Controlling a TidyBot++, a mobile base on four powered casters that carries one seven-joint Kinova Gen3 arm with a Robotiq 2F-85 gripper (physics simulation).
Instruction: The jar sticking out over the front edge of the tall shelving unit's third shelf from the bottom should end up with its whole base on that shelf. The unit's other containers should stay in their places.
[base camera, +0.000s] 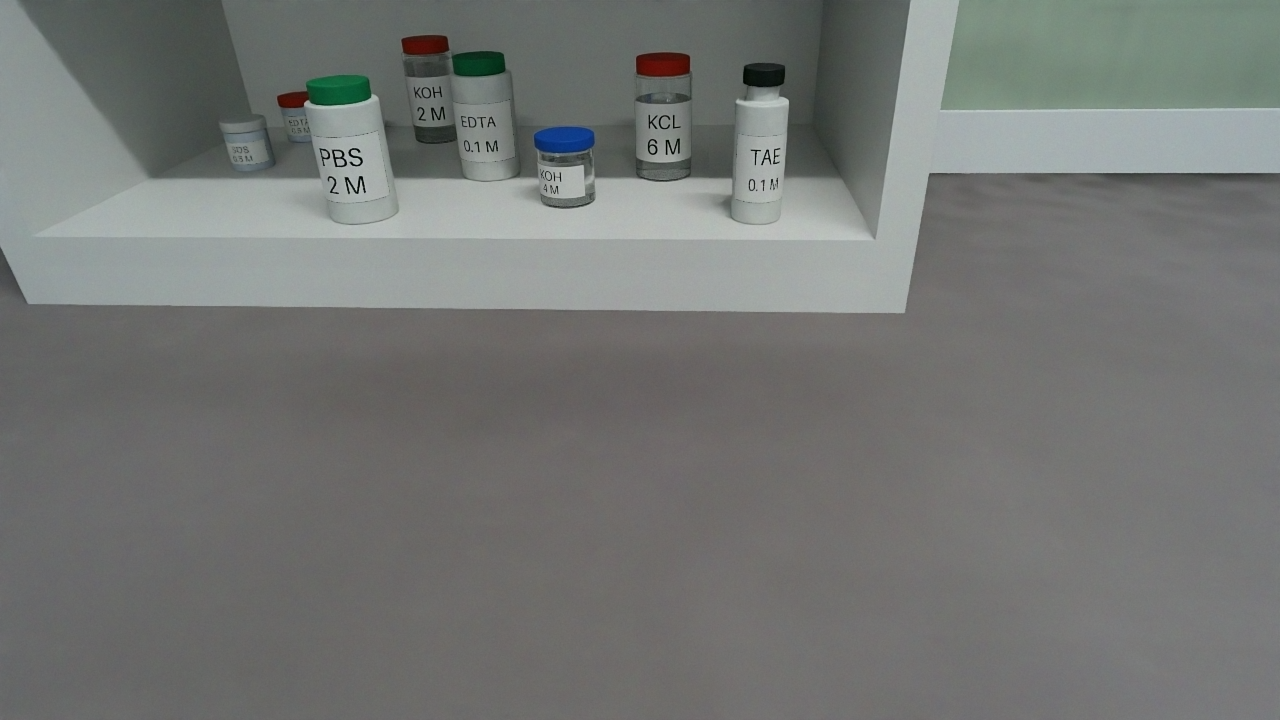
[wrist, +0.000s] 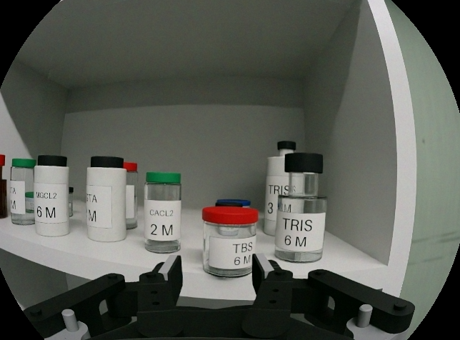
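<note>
The red-lidded TBS 6 M jar stands upright in the wrist view, its base reaching over the front edge of the shelf. My gripper is partly open with nothing between its fingers. The fingertips are in front of the jar and low, about level with its base, one on each side of it in the view. The exact gap between fingertips and jar cannot be told. The gripper does not show in the base camera view.
The TRIS 6 M bottle stands close right of the jar, a white TRIS bottle behind it. The CACL2 jar stands left, with white bottles beyond. The side wall is at right. The base camera shows the bottom shelf with several containers.
</note>
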